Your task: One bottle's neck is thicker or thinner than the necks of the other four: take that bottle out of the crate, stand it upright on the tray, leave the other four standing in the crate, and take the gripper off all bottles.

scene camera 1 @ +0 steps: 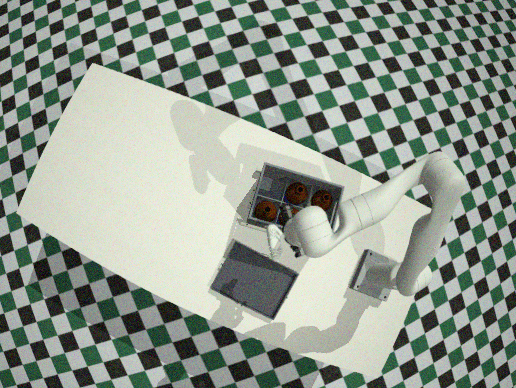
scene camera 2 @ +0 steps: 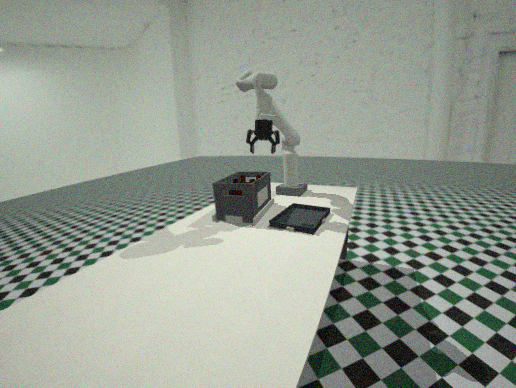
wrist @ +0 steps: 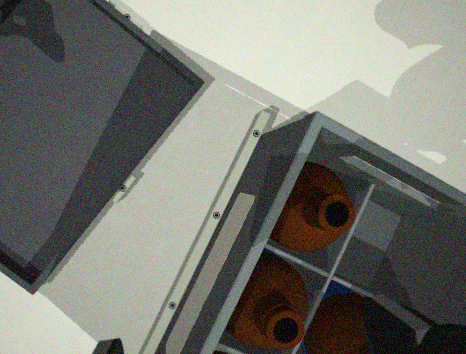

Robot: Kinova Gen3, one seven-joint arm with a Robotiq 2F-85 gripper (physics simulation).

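Pixels of known places: gripper, between the fingertips: (scene camera 2: pixel 262 153) (wrist: pixel 247 344); arm's base, origin of its link: (scene camera 1: pixel 377 275) (scene camera 2: pixel 291 185).
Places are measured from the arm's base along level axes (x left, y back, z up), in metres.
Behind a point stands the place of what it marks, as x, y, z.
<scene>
The grey crate (scene camera 1: pixel 304 175) {-0.253, -0.378, 0.129} (scene camera 2: pixel 231 206) {-0.178, -0.513, 0.026} (wrist: pixel 285 195) {-0.079, -0.461, 0.130} holds brown bottles standing in its compartments. One bottle (scene camera 1: pixel 267 211) {-0.113, -0.464, 0.117} (wrist: pixel 300 232) {-0.116, -0.444, 0.079} is at the tray-side corner, beside an empty compartment. A second bottle (wrist: pixel 260 292) {-0.106, -0.392, 0.081} stands next to it along the tray-side wall. Another bottle (scene camera 1: pixel 296 194) {-0.196, -0.383, 0.083} (wrist: pixel 337 322) {-0.179, -0.391, 0.067} stands behind that one, its neck hidden by a finger in the wrist view. A further bottle (scene camera 1: pixel 321 201) {-0.195, -0.296, 0.083} shows near the arm. The fifth is hidden. The two necks visible in the wrist view look similar in width. The dark tray (scene camera 1: pixel 255 282) {0.121, -0.433, -0.040} (scene camera 2: pixel 300 217) {0.112, -0.429, -0.040} (wrist: pixel 75 115) {0.093, -0.457, -0.040} bears no bottle. My gripper (scene camera 2: pixel 263 150) {-0.058, -0.399, 0.240} is open and empty, above the crate.
The white table (scene camera 1: pixel 125 165) {-0.164, -1.017, -0.045} (scene camera 2: pixel 200 300) {-0.054, -1.007, -0.045} carries crate and tray, with a narrow gap between them. A pale ledge (wrist: pixel 216 215) {-0.067, -0.427, -0.015} runs along the crate's tray-side wall. The arm's base (scene camera 1: pixel 367 277) {0.017, -0.044, 0.015} (scene camera 2: pixel 291 190) {0.013, -0.077, -0.014} stands at one end of the table. The arm covers part of the crate from above.
</scene>
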